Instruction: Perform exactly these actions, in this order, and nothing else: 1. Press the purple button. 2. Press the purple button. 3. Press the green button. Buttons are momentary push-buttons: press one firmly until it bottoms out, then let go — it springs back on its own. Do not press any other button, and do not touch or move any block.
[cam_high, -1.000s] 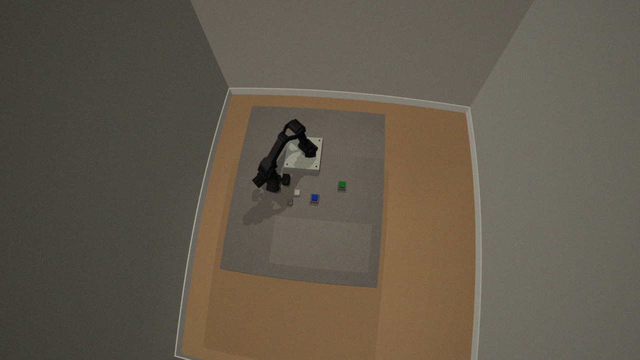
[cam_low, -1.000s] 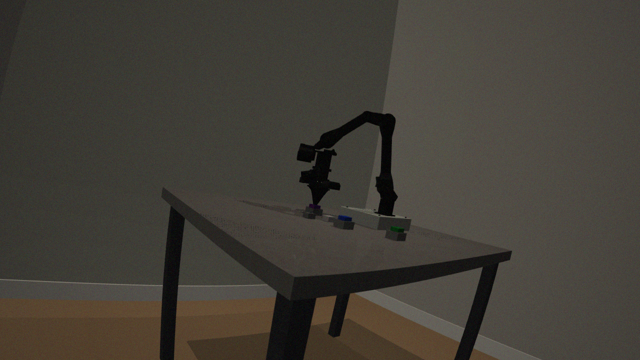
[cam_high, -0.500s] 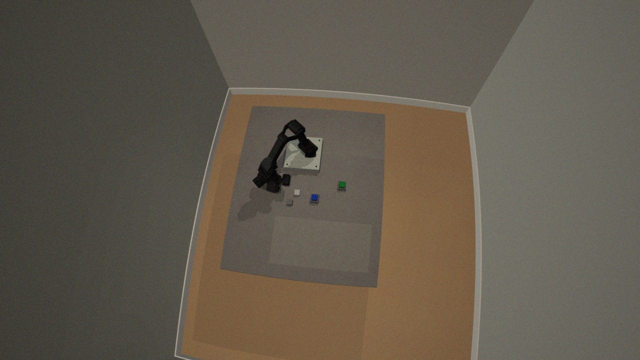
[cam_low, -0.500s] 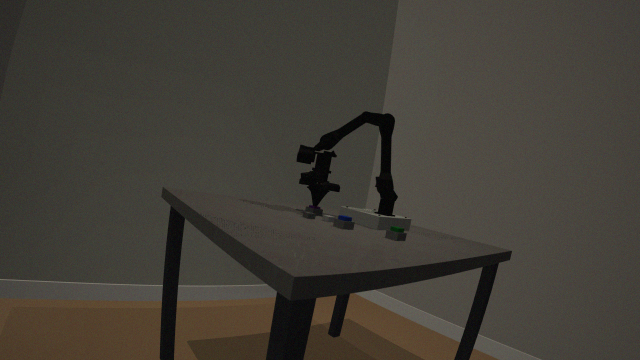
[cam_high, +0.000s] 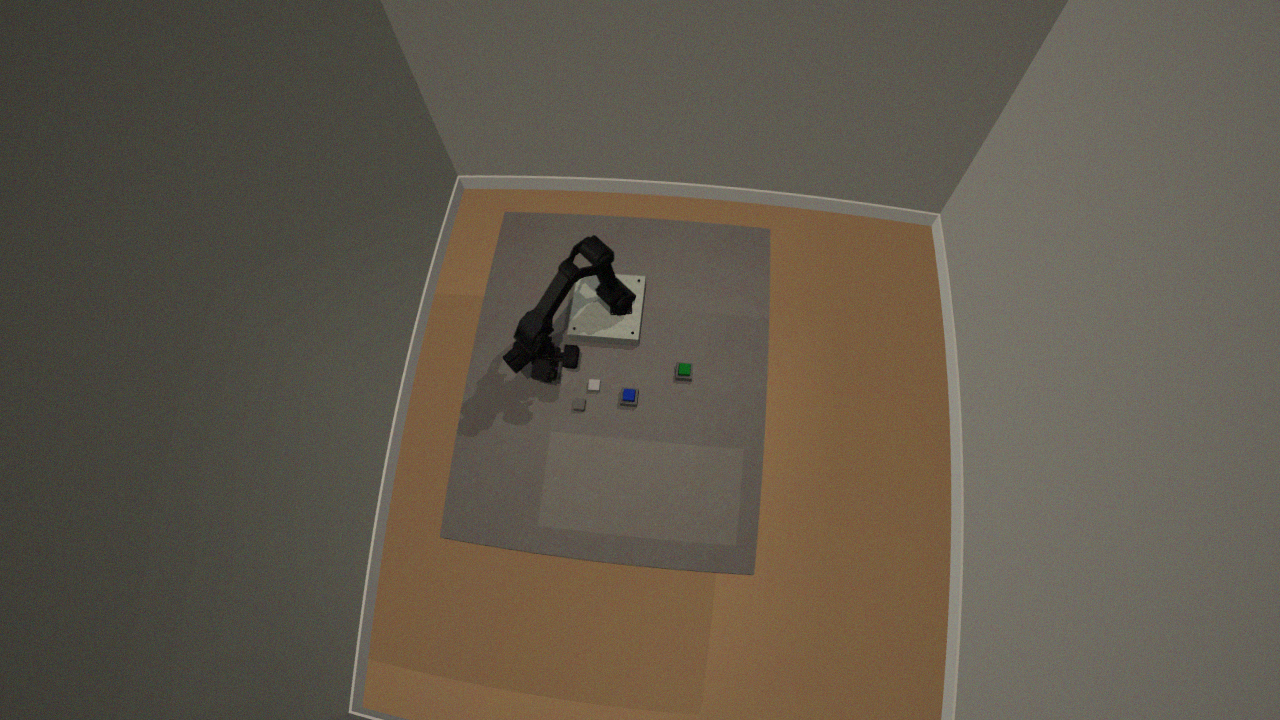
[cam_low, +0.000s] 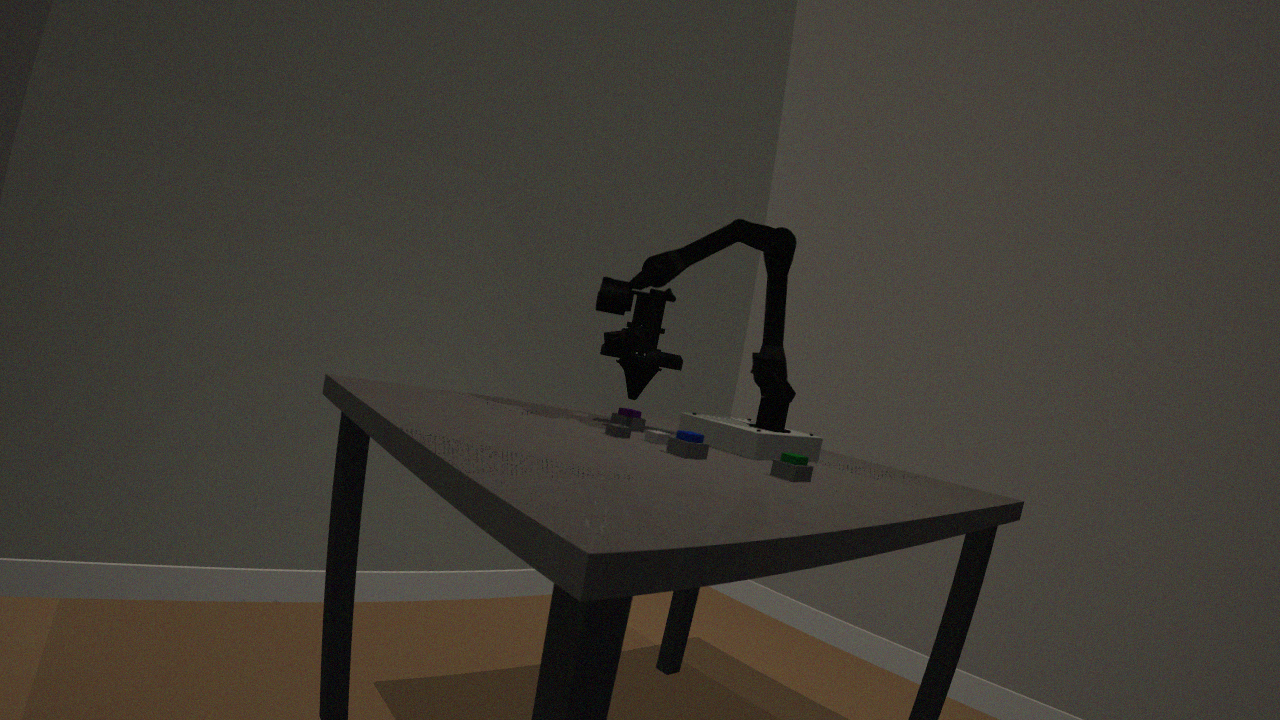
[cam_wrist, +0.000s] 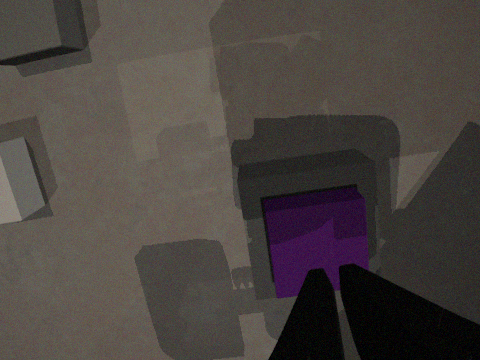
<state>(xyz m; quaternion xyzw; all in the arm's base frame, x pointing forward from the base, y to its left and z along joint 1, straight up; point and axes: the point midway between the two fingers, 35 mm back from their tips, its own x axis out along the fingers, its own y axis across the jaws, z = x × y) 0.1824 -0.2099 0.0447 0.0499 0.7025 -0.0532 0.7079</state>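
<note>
My gripper tip is now 3 cm above the purple button. From my gripper tip the other things lie so: white block 12 cm to the left, 5 cm below, 5 cm ahead; blue button 22 cm to the left, 9 cm ahead, 3 cm below; grey block 11 cm ahead, 8 cm to the left, 5 cm below.
</note>
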